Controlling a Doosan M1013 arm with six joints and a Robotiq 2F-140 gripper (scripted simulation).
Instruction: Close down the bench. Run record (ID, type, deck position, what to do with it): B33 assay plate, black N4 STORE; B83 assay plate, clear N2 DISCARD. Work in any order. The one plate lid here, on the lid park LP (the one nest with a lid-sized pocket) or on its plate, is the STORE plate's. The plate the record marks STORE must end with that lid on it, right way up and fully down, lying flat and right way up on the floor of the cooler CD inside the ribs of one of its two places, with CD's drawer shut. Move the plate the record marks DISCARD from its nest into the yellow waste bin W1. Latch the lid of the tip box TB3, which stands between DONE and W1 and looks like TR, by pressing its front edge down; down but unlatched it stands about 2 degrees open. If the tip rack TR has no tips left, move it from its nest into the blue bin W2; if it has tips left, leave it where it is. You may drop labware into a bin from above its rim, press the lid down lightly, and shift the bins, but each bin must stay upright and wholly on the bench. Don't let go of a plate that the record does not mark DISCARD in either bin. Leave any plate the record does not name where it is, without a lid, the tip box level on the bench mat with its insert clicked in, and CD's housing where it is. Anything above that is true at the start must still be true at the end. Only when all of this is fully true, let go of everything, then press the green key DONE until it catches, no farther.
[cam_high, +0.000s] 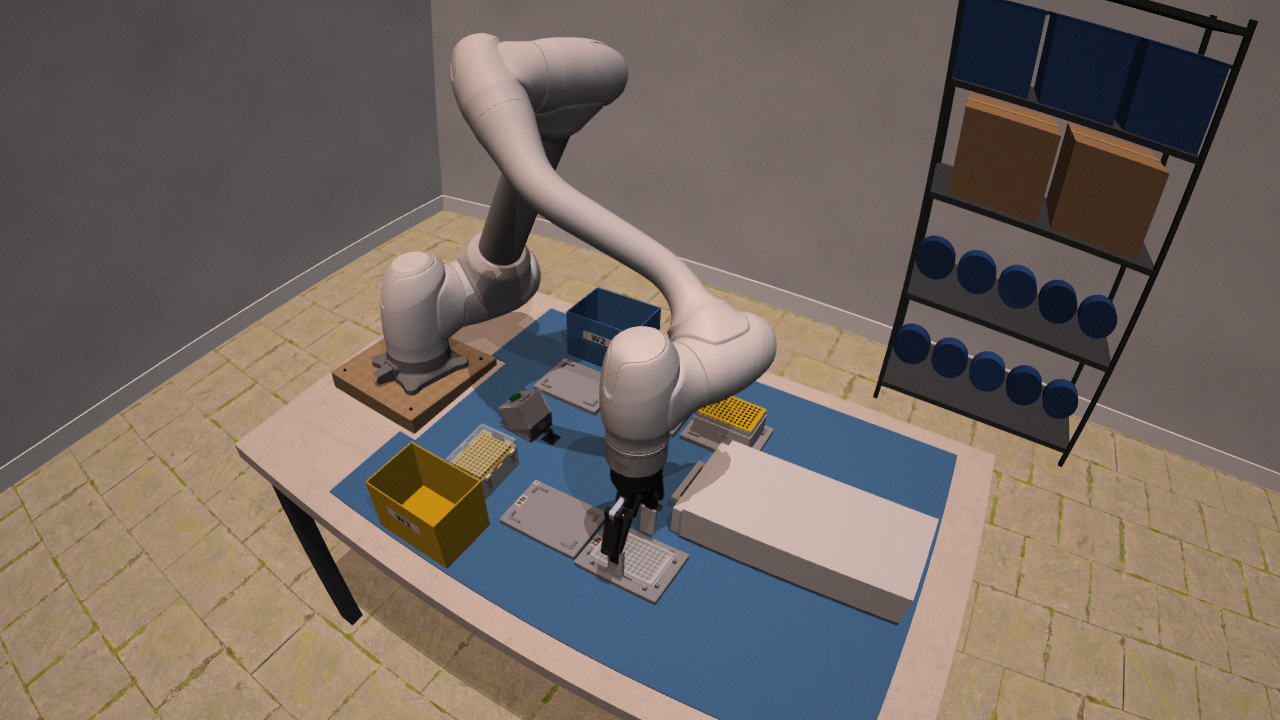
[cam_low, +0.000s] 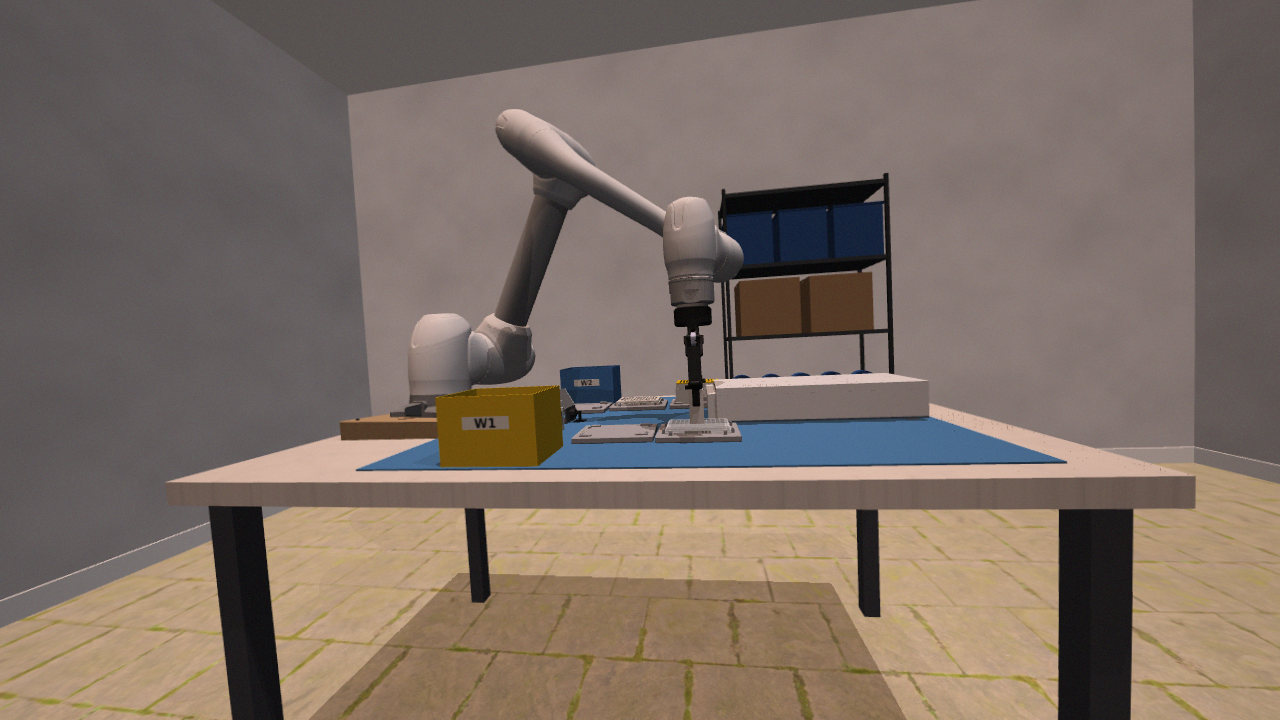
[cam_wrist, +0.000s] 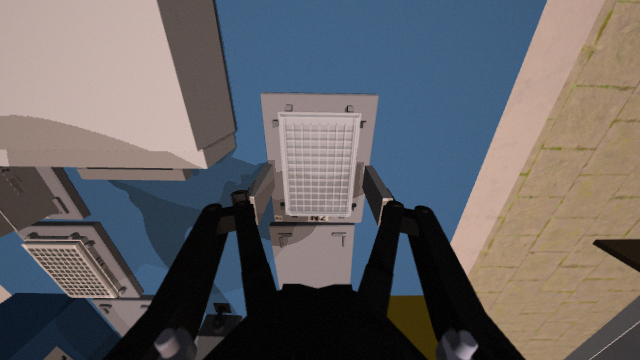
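The nest N2 is 50 mm below my hand. The rest, counted from my hand: nest N4 (170 mm behind, 50 mm below, 20 mm to the right); clear plate lid (210 mm to the left, 80 mm ahead, 30 mm below); black plate (210 mm to the left, 80 mm ahead, 40 mm below).
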